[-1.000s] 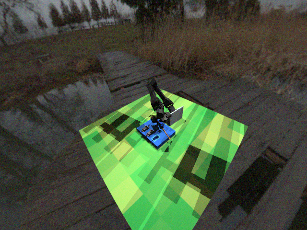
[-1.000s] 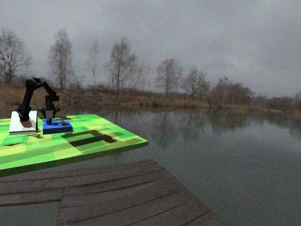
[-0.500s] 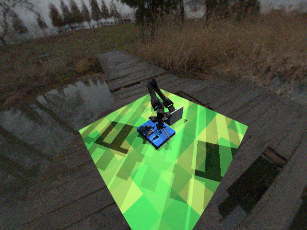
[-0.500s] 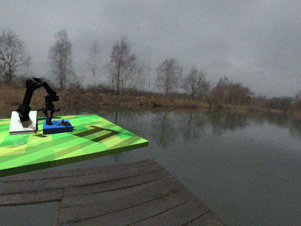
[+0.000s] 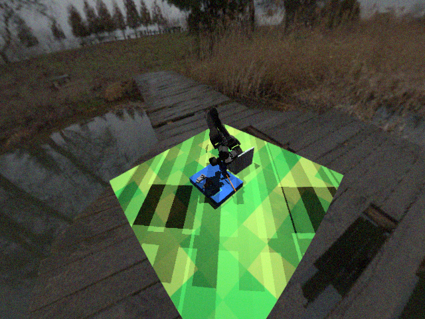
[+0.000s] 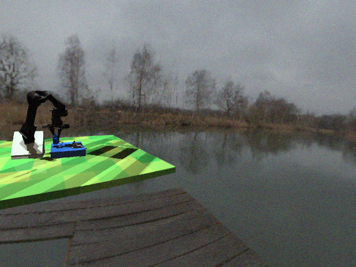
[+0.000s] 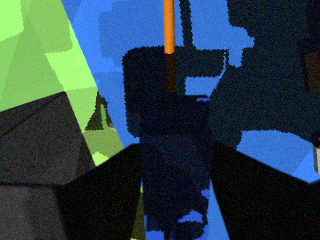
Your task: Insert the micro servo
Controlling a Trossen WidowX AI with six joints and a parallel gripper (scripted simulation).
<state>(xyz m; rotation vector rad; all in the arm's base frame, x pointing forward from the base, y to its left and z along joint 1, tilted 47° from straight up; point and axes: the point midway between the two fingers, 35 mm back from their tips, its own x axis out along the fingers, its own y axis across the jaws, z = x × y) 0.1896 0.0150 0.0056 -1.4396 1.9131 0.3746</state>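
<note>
Right now the blue robot deck is 3 cm ahead of my gripper tip, 1 cm to the right of it and 10 cm below it.
</note>
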